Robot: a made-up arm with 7 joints.
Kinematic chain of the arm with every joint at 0, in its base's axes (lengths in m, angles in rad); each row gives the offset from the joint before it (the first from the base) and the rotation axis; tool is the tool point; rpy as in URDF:
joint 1: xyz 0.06 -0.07 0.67 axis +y
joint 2: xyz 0.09 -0.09 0 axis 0.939 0.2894 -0.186
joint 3: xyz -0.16 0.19 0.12 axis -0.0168 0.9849 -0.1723
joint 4: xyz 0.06 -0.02 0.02 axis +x
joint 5: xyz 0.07 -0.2 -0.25 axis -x
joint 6: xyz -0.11 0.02 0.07 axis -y
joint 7: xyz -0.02 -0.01 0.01 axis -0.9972 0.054 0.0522
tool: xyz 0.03 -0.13 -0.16 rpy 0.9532 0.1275 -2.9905
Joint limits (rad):
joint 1: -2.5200..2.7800
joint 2: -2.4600..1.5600
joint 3: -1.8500..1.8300
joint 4: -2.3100..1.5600
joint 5: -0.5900..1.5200
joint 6: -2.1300..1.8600
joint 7: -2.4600..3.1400
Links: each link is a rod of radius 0.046 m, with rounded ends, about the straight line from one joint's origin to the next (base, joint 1, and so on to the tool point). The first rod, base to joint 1, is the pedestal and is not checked.
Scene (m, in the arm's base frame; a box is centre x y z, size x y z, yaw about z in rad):
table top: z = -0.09
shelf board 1: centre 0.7 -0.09 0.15 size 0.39 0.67 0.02 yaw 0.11
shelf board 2: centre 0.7 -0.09 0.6 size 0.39 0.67 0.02 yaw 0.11
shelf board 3: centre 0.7 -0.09 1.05 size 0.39 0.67 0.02 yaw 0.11
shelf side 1: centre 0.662 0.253 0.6 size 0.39 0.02 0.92 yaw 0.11
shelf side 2: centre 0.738 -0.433 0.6 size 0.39 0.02 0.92 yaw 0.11
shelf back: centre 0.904 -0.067 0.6 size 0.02 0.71 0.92 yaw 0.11
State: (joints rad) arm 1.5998 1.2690 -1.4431 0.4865 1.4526 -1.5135 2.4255
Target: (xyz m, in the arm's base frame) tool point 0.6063 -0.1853 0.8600
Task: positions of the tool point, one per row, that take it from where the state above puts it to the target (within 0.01 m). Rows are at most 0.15 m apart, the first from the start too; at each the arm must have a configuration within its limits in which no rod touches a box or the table.
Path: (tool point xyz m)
1: 0.3751 -0.3484 0.4074
2: 0.4263 -0.3265 0.5211
3: 0.4401 -0.3030 0.6452
4: 0.4131 -0.2785 0.7676
5: 0.3460 -0.2542 0.8743
6: 0.2451 -0.2310 0.9507
7: 0.3583 -0.2732 0.9069
8: 0.4710 -0.2838 0.8755
9: 0.5824 -0.2745 0.8738
10: 0.5826 -0.2920 0.8438
11: 0.5883 -0.2656 0.8538
12: 0.6063 -0.1853 0.8600

